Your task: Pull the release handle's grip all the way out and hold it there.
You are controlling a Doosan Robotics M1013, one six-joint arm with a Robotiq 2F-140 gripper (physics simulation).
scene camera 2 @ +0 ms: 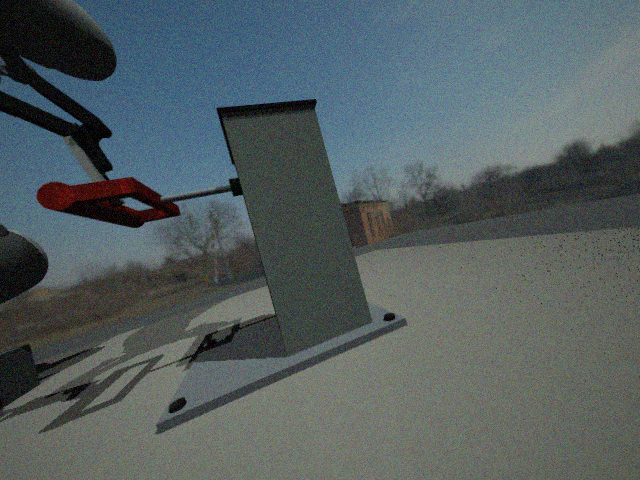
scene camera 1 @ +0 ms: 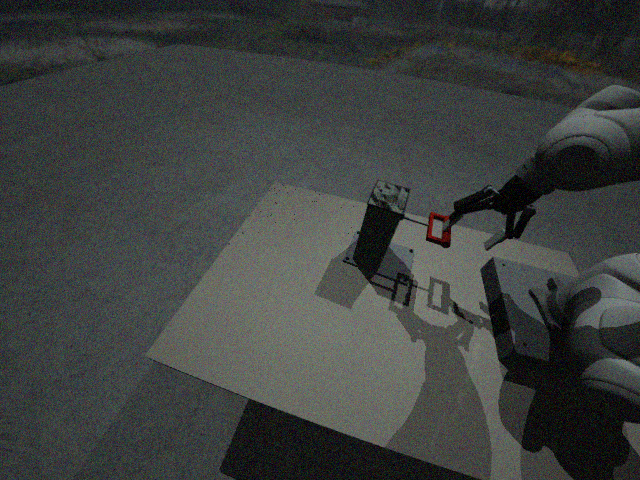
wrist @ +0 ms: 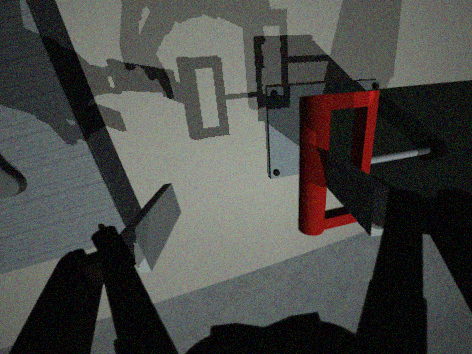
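Observation:
The release handle's red grip (scene camera 1: 438,241) (scene camera 2: 54,196) (wrist: 312,200) is a rectangular frame with a thick round outer bar. It stands off the tall post (scene camera 1: 379,237) (scene camera 2: 299,232) (wrist: 430,115) on a thin metal rod (scene camera 1: 416,221) (scene camera 2: 199,194) (wrist: 400,156), part of which shows between them. My gripper (scene camera 1: 470,232) (wrist: 249,185) is open, with nothing clamped between its fingers. In the wrist view the right fingertip overlaps the frame's opening, behind the round bar, and seems to reach into it; contact cannot be told. The left fingertip is well apart, on the bar's outer side.
The post rises from a bolted base plate (scene camera 2: 222,379) (wrist: 285,155) on the pale table (scene camera 1: 289,330) (scene camera 2: 491,361). A grey box (scene camera 1: 527,289) (wrist: 50,170) lies on the arm's side, below and beside the left finger. Shadows of the arm and handle fall across the table.

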